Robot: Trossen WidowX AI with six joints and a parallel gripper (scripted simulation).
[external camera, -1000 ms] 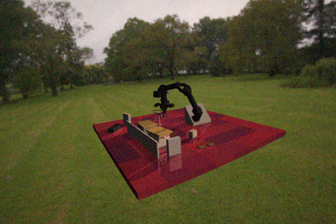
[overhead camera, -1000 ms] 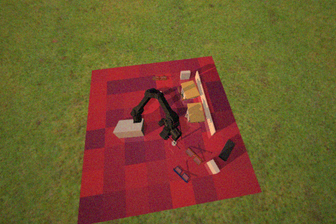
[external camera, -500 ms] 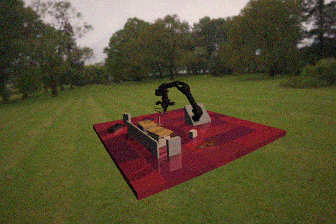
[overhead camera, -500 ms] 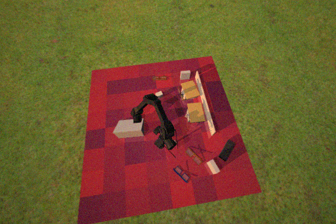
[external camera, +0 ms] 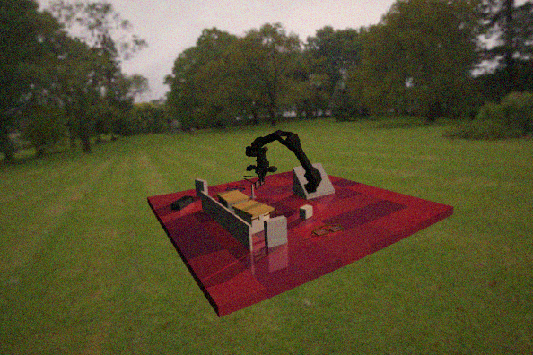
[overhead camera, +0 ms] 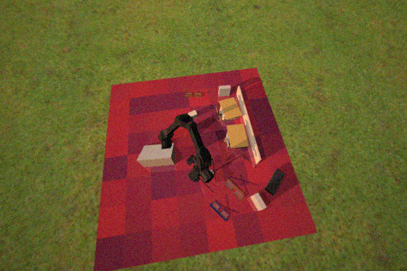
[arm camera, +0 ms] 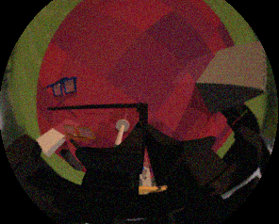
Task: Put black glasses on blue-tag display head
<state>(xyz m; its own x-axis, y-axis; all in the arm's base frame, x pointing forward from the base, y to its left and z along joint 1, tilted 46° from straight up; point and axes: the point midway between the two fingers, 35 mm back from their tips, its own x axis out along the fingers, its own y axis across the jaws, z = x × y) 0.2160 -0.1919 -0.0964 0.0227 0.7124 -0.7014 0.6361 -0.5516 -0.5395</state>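
Now: the small peg 70 mm ahead of my gripper tip and 60 mm below it. Round my gripper tip: black case (480 mm ahead, 100 mm to the right, 70 mm below); then display head (250 mm ahead, 210 mm to the left, 30 mm below); then small cube (10 mm behind, 450 mm to the left, 60 mm below).
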